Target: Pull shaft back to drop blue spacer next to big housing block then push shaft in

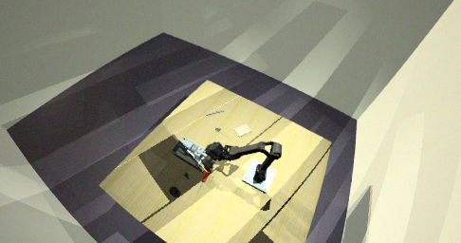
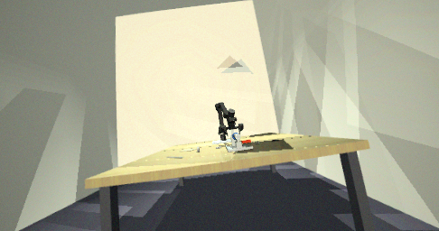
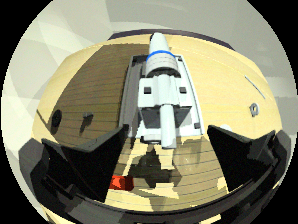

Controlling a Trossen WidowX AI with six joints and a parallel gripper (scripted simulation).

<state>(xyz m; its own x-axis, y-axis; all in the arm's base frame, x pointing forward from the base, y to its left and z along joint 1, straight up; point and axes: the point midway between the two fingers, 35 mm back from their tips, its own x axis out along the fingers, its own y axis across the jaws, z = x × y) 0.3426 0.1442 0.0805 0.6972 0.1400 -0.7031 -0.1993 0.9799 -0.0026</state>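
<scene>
Right now the long pale shaft is 80 mm ahead of my gripper tip and 20 mm to the left of it. The rest, counted from my gripper tip: thin bar (380 mm to the right, 250 mm ahead, 80 mm below); blue spacer (100 mm ahead, 20 mm to the left); paper slip (400 mm to the right, 70 mm below, 30 mm behind).
</scene>
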